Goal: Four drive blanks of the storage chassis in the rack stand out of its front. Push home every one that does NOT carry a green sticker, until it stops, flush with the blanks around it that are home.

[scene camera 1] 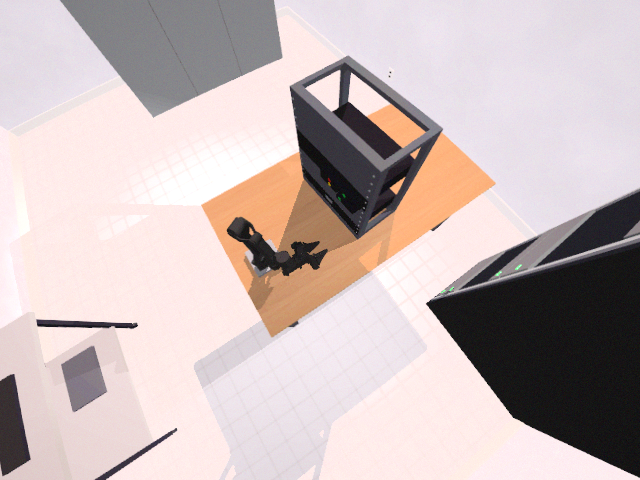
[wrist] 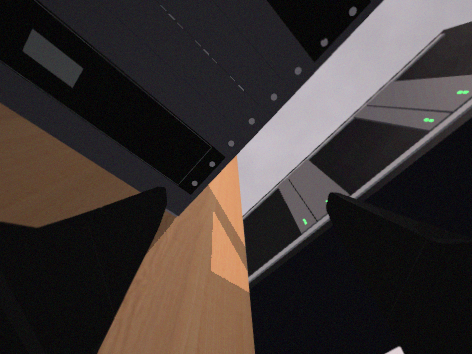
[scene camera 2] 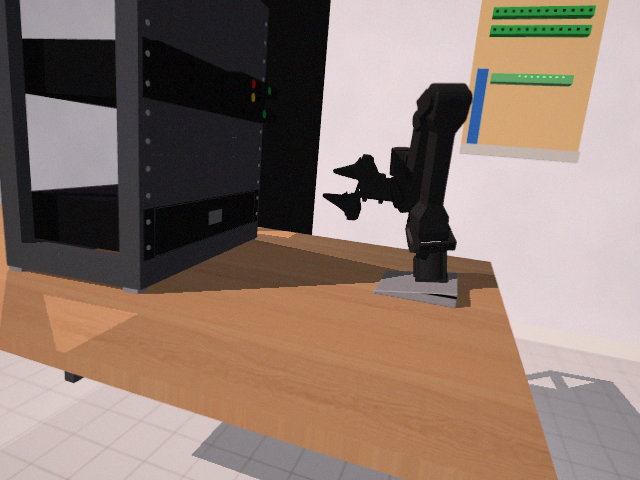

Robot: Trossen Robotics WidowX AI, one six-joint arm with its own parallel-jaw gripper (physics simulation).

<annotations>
A rack shows in scene camera 1 [351, 163], in the wrist view and in scene camera 2. The same spot on the rack: [wrist: 139, 95] is [scene camera 2: 235, 197].
</annotations>
